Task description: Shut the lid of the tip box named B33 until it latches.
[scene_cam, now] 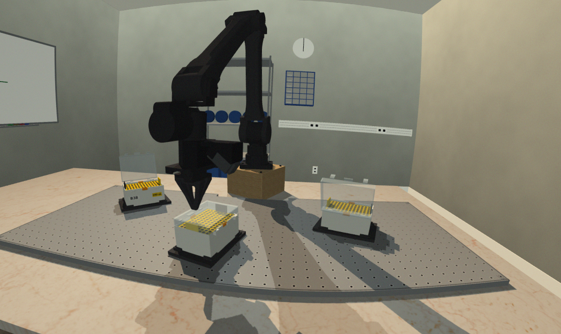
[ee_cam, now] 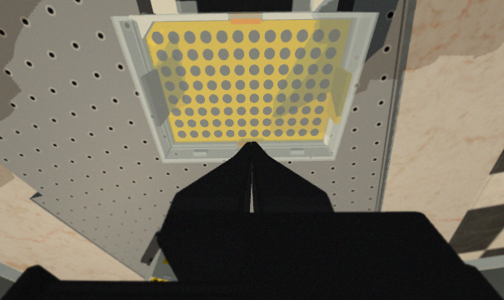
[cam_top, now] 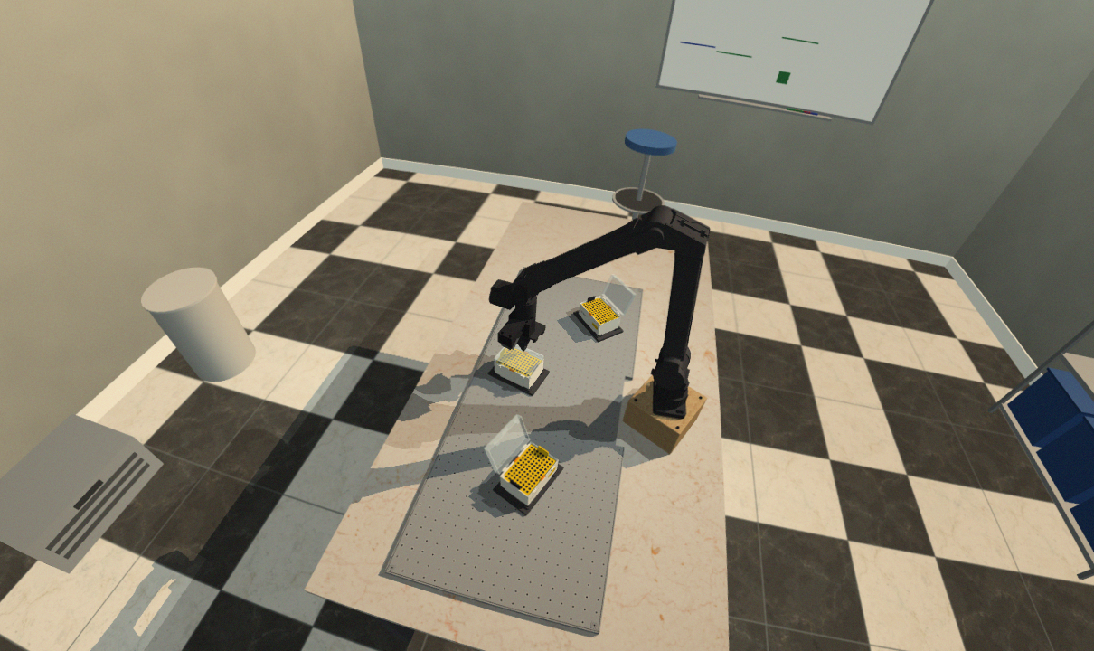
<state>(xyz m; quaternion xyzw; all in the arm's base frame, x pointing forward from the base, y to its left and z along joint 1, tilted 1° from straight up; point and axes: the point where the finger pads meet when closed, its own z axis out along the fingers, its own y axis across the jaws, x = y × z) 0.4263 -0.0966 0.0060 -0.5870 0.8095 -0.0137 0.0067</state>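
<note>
My hand is 1 cm short of the tip box lid, 3 cm to the right of it and 2 cm above it. The rest, counted from my hand: tip box 21 cm behind, 26 cm to the right, 1 cm below.
</note>
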